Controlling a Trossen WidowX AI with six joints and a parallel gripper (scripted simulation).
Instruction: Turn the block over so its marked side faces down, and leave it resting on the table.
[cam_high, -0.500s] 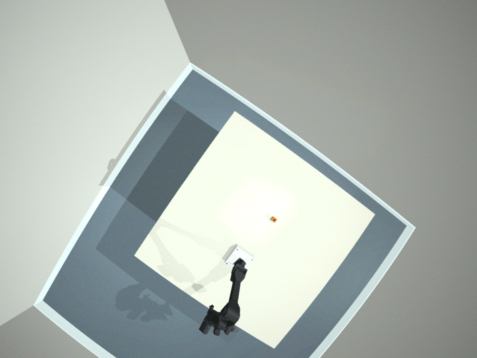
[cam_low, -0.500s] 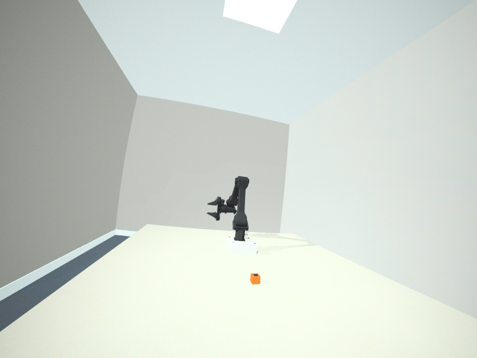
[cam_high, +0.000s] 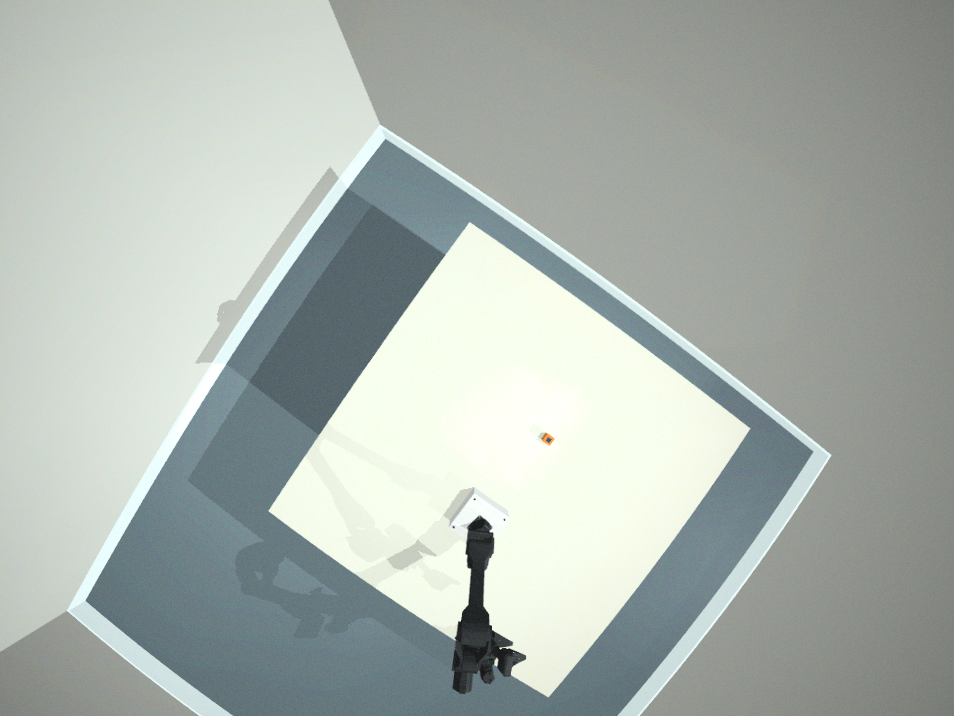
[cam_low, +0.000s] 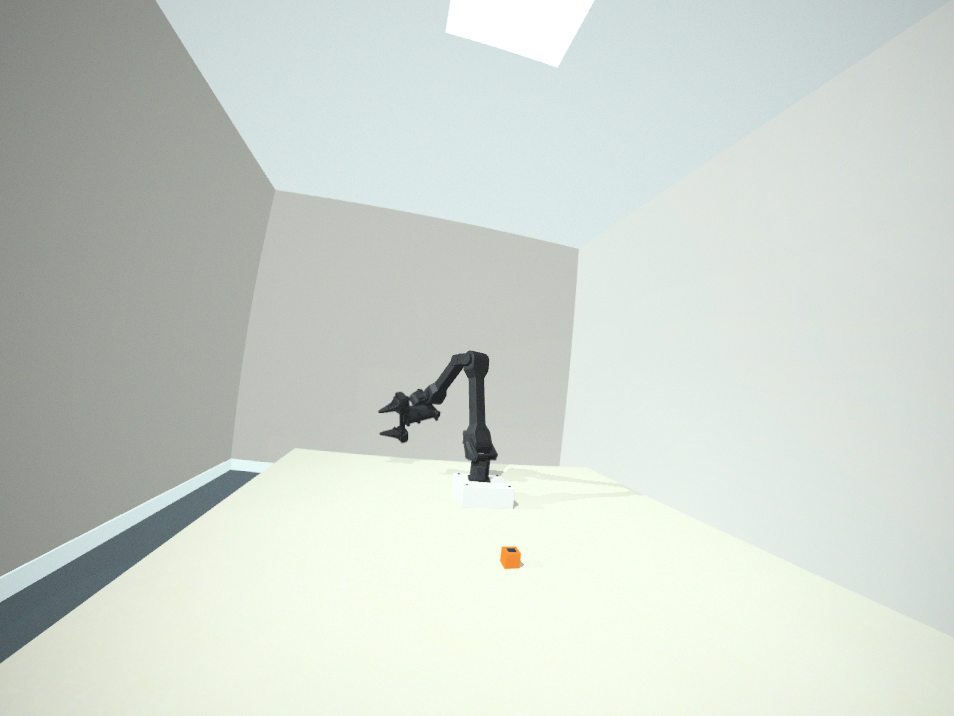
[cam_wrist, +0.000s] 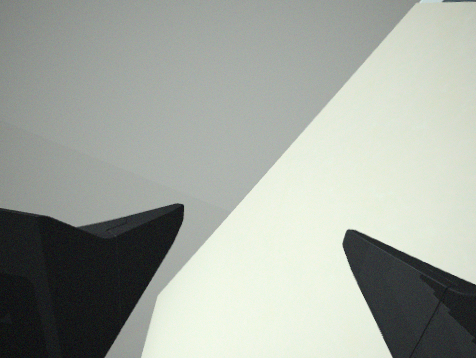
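The orange block is 56 cm ahead of my gripper tip, 38 cm to the left of it and 15 cm below it.
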